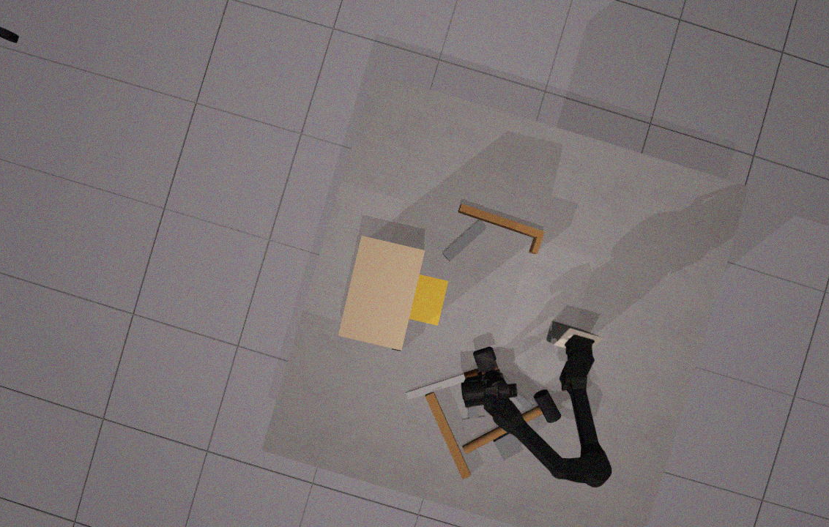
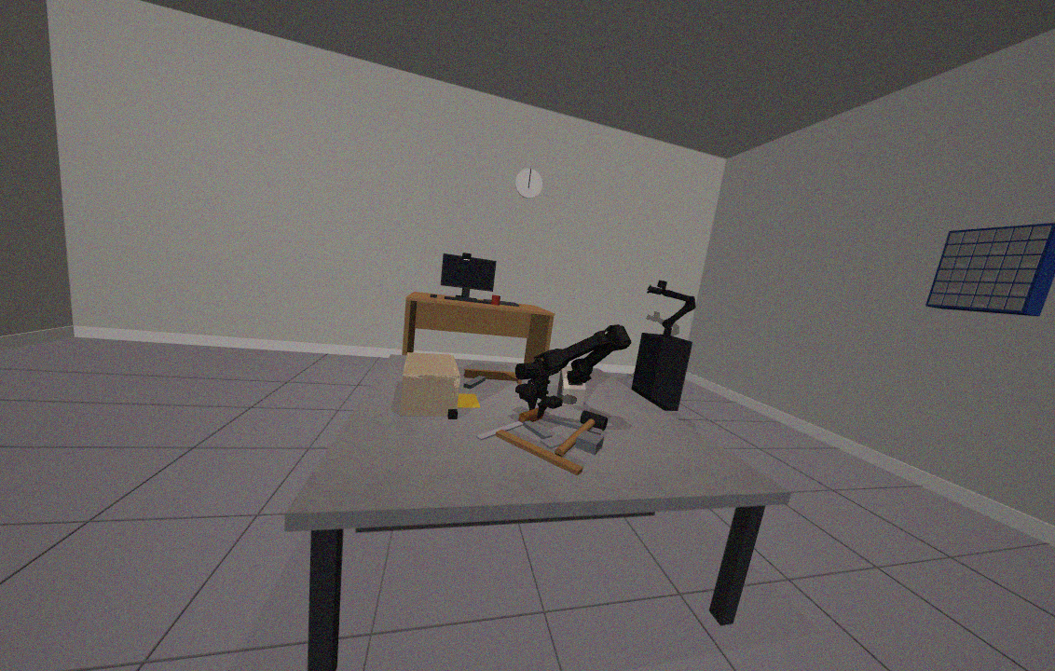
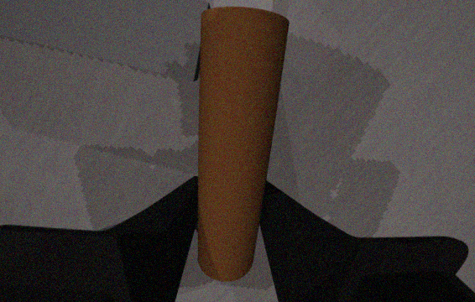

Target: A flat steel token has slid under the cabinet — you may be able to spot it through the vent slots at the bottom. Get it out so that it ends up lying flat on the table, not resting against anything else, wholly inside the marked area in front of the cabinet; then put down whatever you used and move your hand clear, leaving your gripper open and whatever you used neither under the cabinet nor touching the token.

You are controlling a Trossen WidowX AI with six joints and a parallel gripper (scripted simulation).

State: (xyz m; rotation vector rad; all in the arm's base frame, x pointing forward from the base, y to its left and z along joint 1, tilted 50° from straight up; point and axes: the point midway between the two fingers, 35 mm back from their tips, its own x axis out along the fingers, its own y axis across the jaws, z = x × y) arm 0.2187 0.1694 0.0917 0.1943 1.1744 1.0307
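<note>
The grey l-shaped bracket is 1 cm ahead of my gripper tip and 15 cm to the left of it. Also, from my gripper tip: grey bar 19 cm ahead, 39 cm to the right; then grey block 13 cm behind, 21 cm to the left, 1 cm above; then wooden stick 6 cm ahead, 24 cm to the left.
</note>
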